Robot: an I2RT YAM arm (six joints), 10 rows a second.
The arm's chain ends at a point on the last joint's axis. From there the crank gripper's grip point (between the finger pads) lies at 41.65 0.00 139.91 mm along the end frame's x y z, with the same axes.
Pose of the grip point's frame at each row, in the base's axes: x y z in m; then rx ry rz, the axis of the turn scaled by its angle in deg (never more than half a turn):
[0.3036 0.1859 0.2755 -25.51 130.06 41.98]
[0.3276 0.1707 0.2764 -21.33 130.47 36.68]
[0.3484 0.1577 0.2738 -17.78 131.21 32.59]
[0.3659 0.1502 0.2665 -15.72 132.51 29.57]
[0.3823 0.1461 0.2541 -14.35 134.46 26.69]
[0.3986 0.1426 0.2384 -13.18 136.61 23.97]
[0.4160 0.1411 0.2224 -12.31 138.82 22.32]
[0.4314 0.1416 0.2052 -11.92 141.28 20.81]
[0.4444 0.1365 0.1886 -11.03 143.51 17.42]
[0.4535 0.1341 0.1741 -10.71 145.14 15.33]
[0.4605 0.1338 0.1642 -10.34 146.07 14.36]
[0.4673 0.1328 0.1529 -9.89 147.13 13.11]
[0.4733 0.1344 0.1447 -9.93 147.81 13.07]
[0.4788 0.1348 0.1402 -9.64 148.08 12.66]
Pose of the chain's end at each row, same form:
[0.2604 0.1040 0.3883 -25.51 130.06 41.98]
[0.2761 0.0974 0.3916 -21.33 130.47 36.68]
[0.2919 0.0918 0.3912 -17.78 131.21 32.59]
[0.3082 0.0903 0.3865 -15.72 132.51 29.57]
[0.3257 0.0923 0.3774 -14.35 134.46 26.69]
[0.3441 0.0946 0.3650 -13.18 136.61 23.97]
[0.3650 0.0970 0.3518 -12.31 138.82 22.32]
[0.3849 0.1011 0.3375 -11.92 141.28 20.81]
[0.4009 0.1030 0.3239 -11.03 143.51 17.42]
[0.4128 0.1049 0.3112 -10.71 145.14 15.33]
[0.4215 0.1067 0.3022 -10.34 146.07 14.36]
[0.4302 0.1083 0.2919 -9.89 147.13 13.11]
[0.4379 0.1101 0.2842 -9.93 147.81 13.07]
[0.4438 0.1113 0.2800 -9.64 148.08 12.66]

